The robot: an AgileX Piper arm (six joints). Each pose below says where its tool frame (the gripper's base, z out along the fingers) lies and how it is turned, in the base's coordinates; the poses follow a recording.
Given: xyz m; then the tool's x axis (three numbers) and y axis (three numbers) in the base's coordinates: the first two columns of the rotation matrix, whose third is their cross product.
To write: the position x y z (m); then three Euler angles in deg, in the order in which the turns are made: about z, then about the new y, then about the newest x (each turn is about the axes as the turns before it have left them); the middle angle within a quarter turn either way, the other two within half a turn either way. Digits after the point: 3 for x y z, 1 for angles.
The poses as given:
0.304 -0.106 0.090 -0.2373 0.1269 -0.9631 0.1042 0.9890 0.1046
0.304 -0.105 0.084 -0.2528 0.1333 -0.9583 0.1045 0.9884 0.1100
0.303 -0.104 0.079 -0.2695 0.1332 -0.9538 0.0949 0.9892 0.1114
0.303 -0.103 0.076 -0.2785 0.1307 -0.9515 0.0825 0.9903 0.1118
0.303 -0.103 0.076 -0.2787 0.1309 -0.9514 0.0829 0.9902 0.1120
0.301 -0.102 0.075 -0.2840 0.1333 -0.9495 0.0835 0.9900 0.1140
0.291 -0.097 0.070 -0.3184 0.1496 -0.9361 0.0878 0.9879 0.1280
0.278 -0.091 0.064 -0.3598 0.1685 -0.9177 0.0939 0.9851 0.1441
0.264 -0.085 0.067 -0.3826 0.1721 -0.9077 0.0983 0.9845 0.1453
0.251 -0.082 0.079 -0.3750 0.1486 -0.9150 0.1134 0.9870 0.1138
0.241 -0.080 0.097 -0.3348 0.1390 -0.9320 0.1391 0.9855 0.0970
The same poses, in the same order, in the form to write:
0.304 -0.106 0.090 151.9 74.4 157.1
0.304 -0.105 0.084 152.2 73.4 157.4
0.303 -0.104 0.079 153.7 72.5 158.3
0.303 -0.103 0.076 154.9 72.1 158.7
0.303 -0.103 0.076 154.8 72.1 158.7
0.301 -0.102 0.075 154.9 71.7 158.7
0.291 -0.097 0.070 154.8 69.4 158.7
0.278 -0.091 0.064 154.9 66.6 158.7
0.264 -0.085 0.067 155.8 65.2 159.7
0.251 -0.082 0.079 158.4 66.2 163.6
0.241 -0.080 0.097 157.5 68.7 164.5

